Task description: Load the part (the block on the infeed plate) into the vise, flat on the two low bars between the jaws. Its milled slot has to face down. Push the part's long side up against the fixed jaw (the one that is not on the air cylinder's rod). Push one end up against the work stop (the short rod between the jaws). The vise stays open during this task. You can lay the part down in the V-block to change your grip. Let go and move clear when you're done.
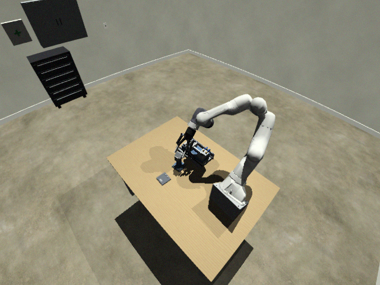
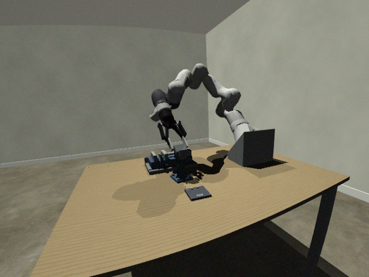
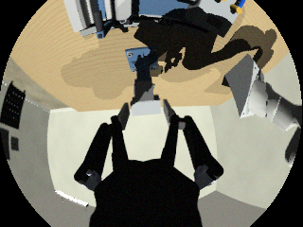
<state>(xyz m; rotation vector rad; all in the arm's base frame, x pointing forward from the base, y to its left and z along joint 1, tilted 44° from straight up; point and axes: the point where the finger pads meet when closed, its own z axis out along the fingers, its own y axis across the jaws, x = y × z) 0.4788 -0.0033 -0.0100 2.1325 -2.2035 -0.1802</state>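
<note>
The part is 30 mm below my hand and 10 mm to the left of it.
</note>
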